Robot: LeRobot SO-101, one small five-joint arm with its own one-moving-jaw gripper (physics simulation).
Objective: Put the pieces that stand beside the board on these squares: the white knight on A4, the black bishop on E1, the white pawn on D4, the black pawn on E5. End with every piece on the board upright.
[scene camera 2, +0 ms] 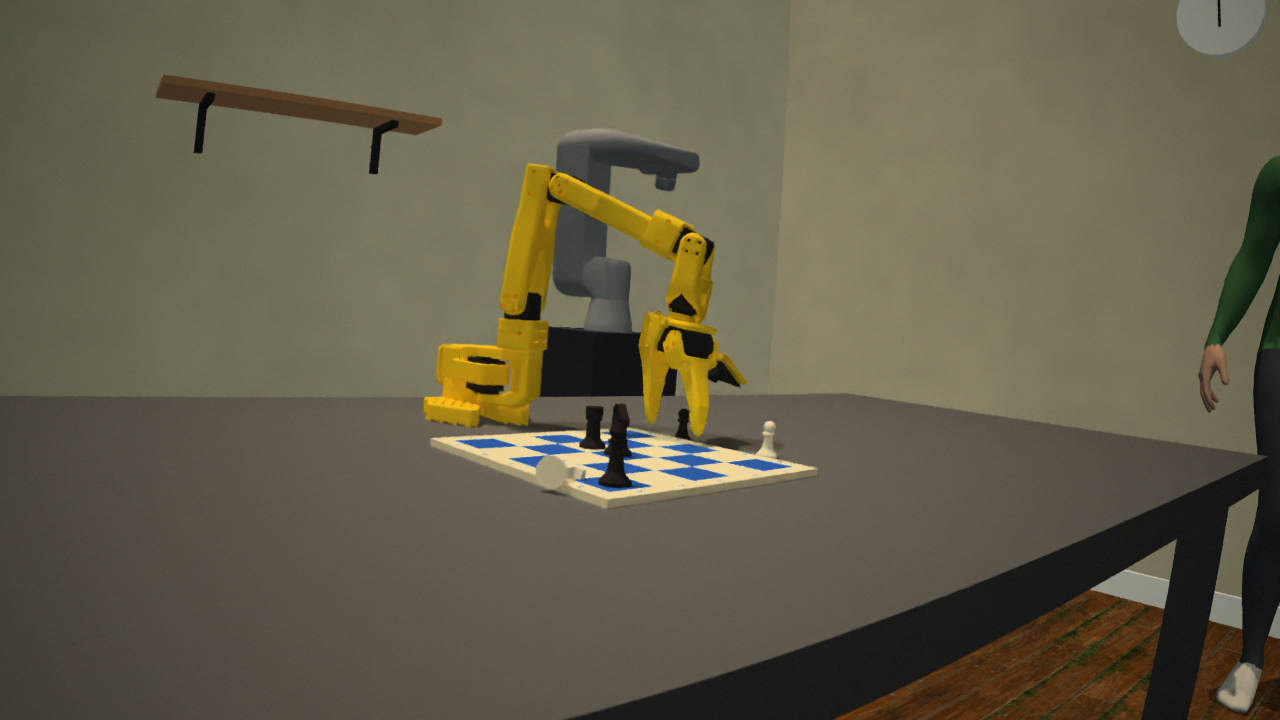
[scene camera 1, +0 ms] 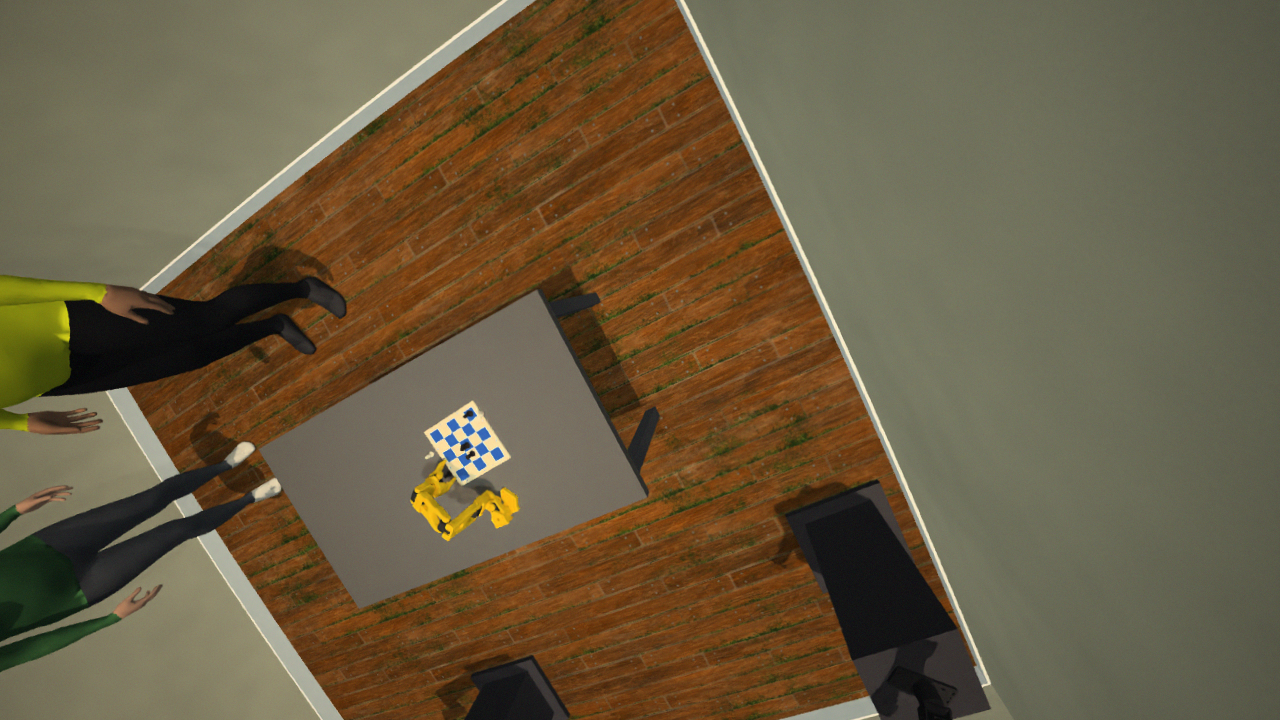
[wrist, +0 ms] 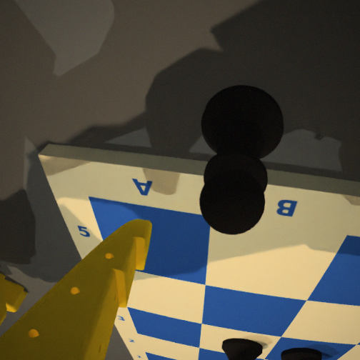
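Where they show: end effector, tool point: (scene camera 2: 652, 418) (scene camera 1: 454, 477); arm's base, origin of the base link: (scene camera 2: 487, 422) (scene camera 1: 501, 496).
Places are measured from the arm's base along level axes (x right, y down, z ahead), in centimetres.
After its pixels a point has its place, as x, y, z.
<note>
My gripper (scene camera 1: 443, 464) (scene camera 2: 676, 424) @[-10.3, -2.1, 12.9] is open and empty. In the wrist view one notched jaw shows over A5, with the black pawn (wrist: 241, 122) beyond its tip to the right. The black pawn (scene camera 2: 682, 424) @[-12.4, -1.7, 14.7] stands upright off the board (scene camera 1: 452, 474) (scene camera 2: 707, 490) (wrist: 125, 159), beside the row-5 edge near A and B. The white pawn (scene camera 1: 429, 454) @[-14.8, -1.3, 23.3] (scene camera 2: 768, 439) @[-14.9, -1.6, 23.3] stands upright off the same edge, near the E5 corner. A black piece (scene camera 1: 468, 413) @[6.4, -2.0, 29.6] (scene camera 2: 615, 461) @[6.3, -2.2, 29.6], apparently the bishop, stands upright on E1. A white piece (scene camera 2: 552, 471) @[10.1, -1.4, 28.1], apparently the knight, lies on its side at the row-1 edge.
A black rook (scene camera 2: 592, 428) @[-0.2, -2.2, 17.7] and another black piece (scene camera 2: 620, 417) @[-0.2, -3.7, 21.3] stand close together on the board. Two dark piece tops (wrist: 242, 347) (wrist: 301, 353) show at the wrist view's bottom. The yellow arm's base (scene camera 1: 505, 507) @[1.6, -2.8, -3.1] (scene camera 2: 474, 394) @[-0.9, -2.1, -4.9] stands on the grey table (scene camera 1: 358, 537) @[-62.0, 0.0, 7.1] (scene camera 2: 268, 573) @[30.1, 0.0, 37.6].
</note>
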